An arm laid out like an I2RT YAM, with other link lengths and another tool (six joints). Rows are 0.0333 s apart.
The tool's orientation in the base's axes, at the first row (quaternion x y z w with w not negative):
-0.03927, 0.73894, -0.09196, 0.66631
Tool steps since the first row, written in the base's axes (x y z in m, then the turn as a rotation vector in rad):
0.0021, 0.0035, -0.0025, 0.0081, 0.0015, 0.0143
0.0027, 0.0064, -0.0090, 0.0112, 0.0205, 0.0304
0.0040, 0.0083, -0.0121, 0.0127, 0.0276, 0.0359
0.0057, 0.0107, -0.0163, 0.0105, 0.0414, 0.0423
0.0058, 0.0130, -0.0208, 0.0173, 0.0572, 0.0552
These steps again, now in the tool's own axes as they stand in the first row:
0.0016, 0.0040, 0.0020, -0.0151, -0.0007, 0.0065
0.0073, 0.0081, 0.0030, -0.0346, 0.0151, 0.0065
0.0099, 0.0107, 0.0044, -0.0415, 0.0211, 0.0069
0.0134, 0.0139, 0.0063, -0.0500, 0.0333, 0.0029
0.0174, 0.0170, 0.0066, -0.0662, 0.0468, 0.0071

